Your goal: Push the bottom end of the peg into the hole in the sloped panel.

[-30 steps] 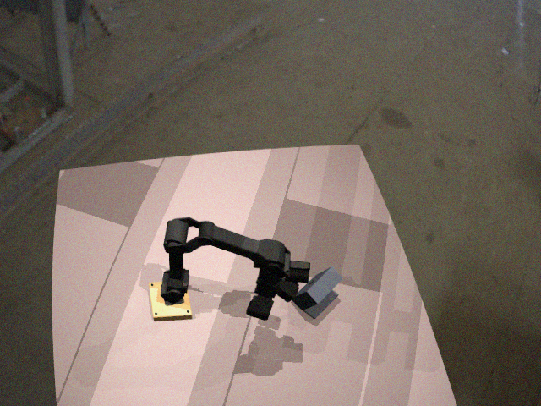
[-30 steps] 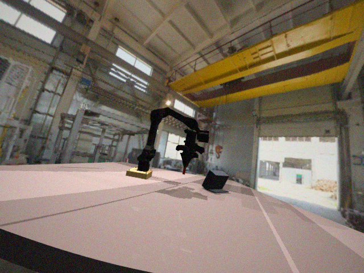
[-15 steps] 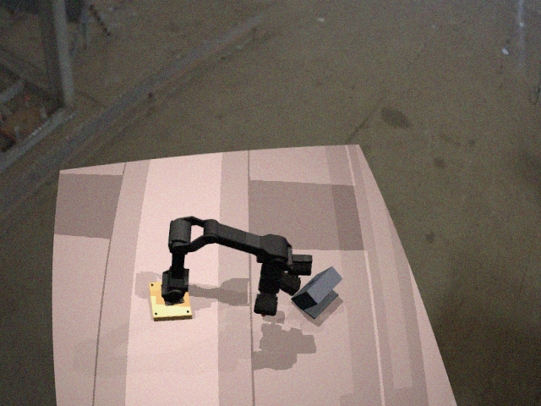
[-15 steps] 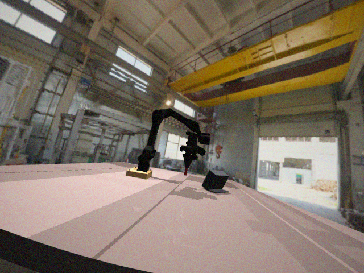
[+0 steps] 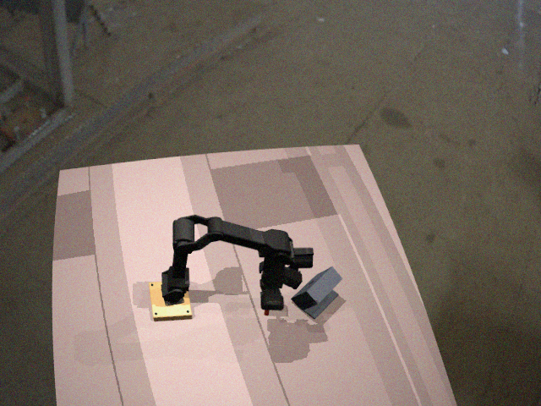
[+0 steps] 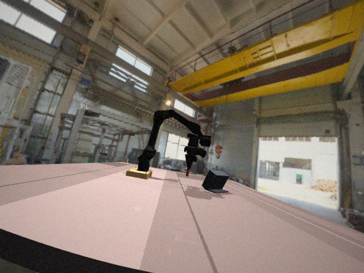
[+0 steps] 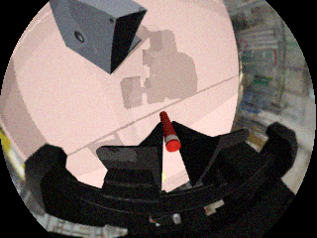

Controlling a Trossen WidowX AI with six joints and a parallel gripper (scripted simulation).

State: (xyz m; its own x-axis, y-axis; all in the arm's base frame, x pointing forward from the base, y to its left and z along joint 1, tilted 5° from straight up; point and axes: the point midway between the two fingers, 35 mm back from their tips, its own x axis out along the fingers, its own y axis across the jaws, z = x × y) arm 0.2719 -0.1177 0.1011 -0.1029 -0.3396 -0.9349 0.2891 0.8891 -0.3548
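Right now the sloped grey panel is 180 mm ahead of my gripper tip, 50 mm below it and 40 mm to the left of it. From my gripper tip the other things lie so: red peg (20 mm above).
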